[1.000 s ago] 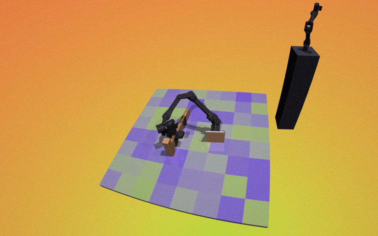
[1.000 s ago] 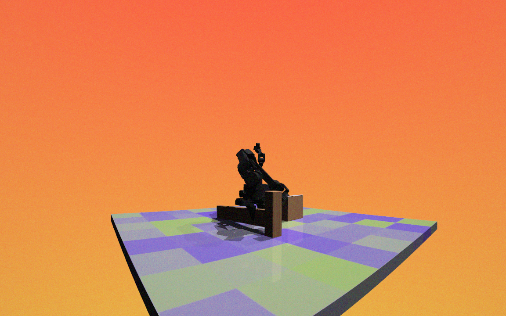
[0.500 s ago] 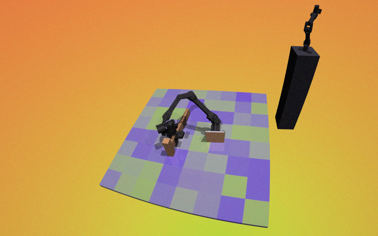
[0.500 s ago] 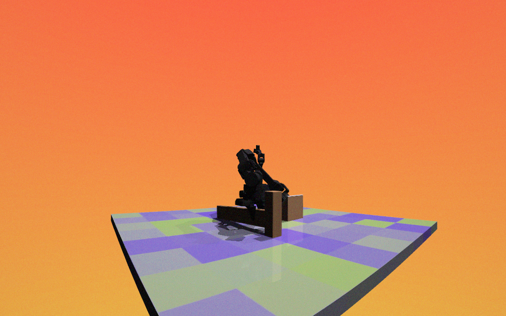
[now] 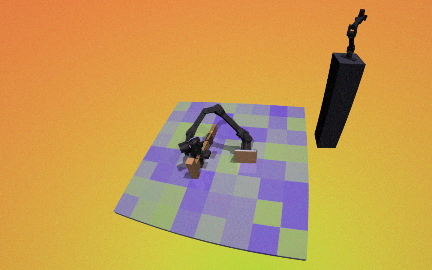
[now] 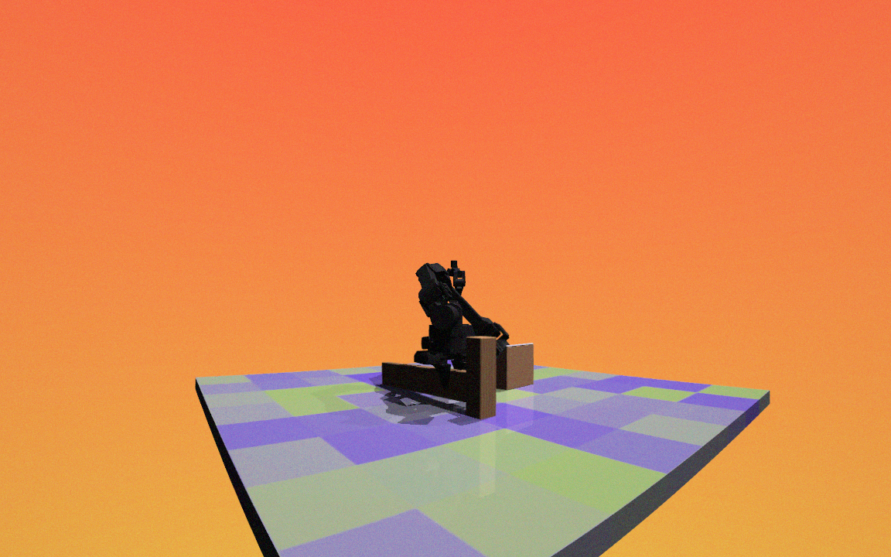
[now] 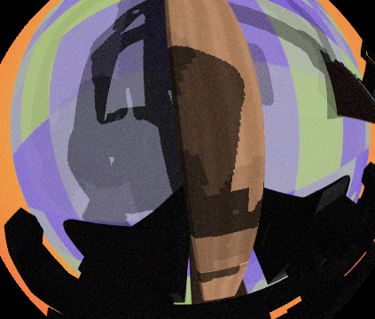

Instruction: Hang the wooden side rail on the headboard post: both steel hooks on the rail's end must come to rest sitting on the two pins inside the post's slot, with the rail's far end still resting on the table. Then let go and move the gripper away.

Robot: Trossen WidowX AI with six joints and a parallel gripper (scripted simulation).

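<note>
Right now the wooden headboard post is 1 cm ahead of my gripper tip, 11 cm to the left of it and 5 cm above it.
</note>
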